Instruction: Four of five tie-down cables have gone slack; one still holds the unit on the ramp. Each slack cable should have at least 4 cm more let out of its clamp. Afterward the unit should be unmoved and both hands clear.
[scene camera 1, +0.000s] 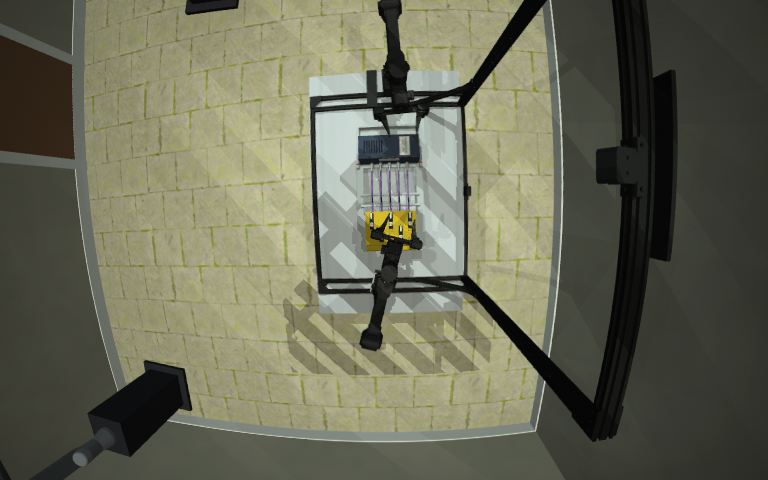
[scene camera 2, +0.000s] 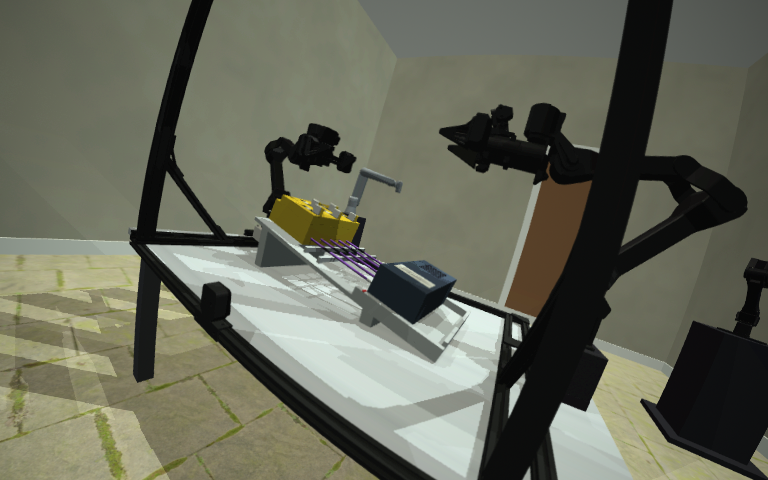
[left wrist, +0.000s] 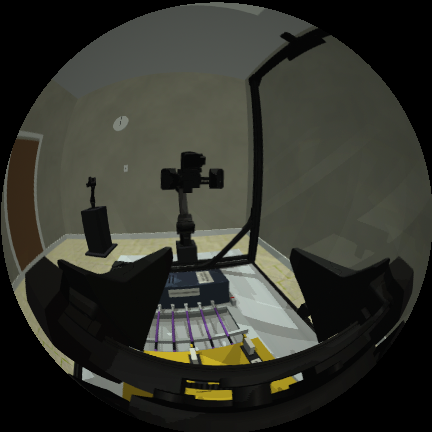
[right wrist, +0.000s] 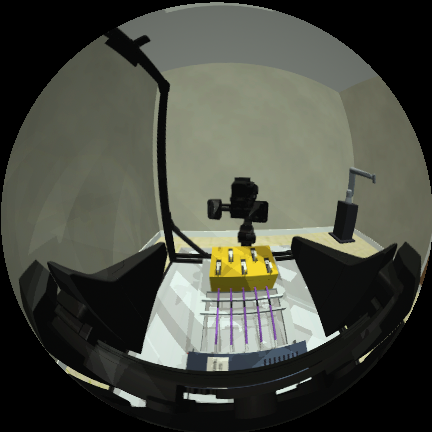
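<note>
The dark blue unit (scene camera 1: 388, 148) (scene camera 2: 416, 288) (left wrist: 200, 291) (right wrist: 245, 359) sits on the lower part of the grey ramp (scene camera 2: 407, 336). Purple cables (scene camera 1: 380, 186) (scene camera 2: 345, 260) (left wrist: 189, 325) (right wrist: 231, 320) run side by side from it to the yellow block (scene camera 1: 372, 245) (scene camera 2: 294, 220) (right wrist: 242, 284) at the ramp's top. Light levers (right wrist: 243, 266) stand on the block; which cables are slack cannot be told. My left gripper (scene camera 1: 400, 220) (left wrist: 233, 254) is open and empty, high above the block. My right gripper (scene camera 1: 403, 133) (scene camera 2: 444, 139) is open and empty, high above the unit's far side from the block.
A black frame (scene camera 1: 314, 198) (scene camera 2: 161, 113) borders the white table (scene camera 1: 334, 141) (scene camera 2: 362, 362), with uprights rising at its corners. Thin crossbars (right wrist: 210, 300) pass across the ramp near the cables. Dark pedestals (left wrist: 96, 230) (right wrist: 345, 220) stand away from the table.
</note>
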